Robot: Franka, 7 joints.
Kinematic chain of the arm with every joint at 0, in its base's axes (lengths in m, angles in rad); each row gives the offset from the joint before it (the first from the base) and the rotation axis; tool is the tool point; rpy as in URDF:
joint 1: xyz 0 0 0.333 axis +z
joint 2: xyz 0 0 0 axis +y
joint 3: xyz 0 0 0.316 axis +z
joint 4: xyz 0.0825 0 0 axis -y
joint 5: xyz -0.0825 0 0.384 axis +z
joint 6: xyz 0 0 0 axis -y
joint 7: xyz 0.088 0 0 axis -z
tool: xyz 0 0 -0.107 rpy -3.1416 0 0
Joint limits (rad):
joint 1: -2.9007..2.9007
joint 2: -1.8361..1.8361
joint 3: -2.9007..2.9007
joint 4: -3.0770..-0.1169
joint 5: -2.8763..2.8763
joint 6: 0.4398..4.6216
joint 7: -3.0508..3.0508
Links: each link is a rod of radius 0.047 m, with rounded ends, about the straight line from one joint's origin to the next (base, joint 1, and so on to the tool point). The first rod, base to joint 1, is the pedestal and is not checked.
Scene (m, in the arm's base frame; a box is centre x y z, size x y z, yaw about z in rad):
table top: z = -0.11
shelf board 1: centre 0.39 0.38 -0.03 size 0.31 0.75 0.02 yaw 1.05
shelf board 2: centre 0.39 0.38 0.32 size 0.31 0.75 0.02 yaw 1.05
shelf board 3: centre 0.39 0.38 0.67 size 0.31 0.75 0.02 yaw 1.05
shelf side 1: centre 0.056 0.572 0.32 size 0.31 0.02 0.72 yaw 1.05
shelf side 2: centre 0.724 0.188 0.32 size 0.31 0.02 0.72 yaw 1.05
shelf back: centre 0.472 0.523 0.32 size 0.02 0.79 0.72 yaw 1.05
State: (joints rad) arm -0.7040 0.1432 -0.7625 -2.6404 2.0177 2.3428 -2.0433
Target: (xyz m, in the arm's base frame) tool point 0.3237 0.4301 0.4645
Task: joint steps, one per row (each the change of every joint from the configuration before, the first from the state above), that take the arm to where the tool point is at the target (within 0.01 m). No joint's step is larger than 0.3 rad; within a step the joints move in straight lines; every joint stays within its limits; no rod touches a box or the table.
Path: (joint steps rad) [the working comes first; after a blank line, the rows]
Joints at the target: 0.4365 -0.1150 0.3909 -2.2501 2.0077 2.0589 -2.0433
Straight joint move there: touches shelf board 2.

1: 0.1998 -0.0537 0.1379 0.1318 0.0486 -0.0797 0.0566
2: 0.1999 -0.0537 0.1379 0.1318 0.0486 -0.0797 0.0566
3: 0.1998 -0.0537 0.1380 0.1317 0.0486 -0.0797 0.0566
4: 0.1803 -0.0323 0.2465 -0.0016 -0.0519 -0.0149 -0.0566
5: 0.1804 -0.0324 0.2466 -0.0017 -0.0520 -0.0150 -0.0566
6: 0.1803 -0.0324 0.2465 -0.0017 -0.0519 -0.0149 -0.0566

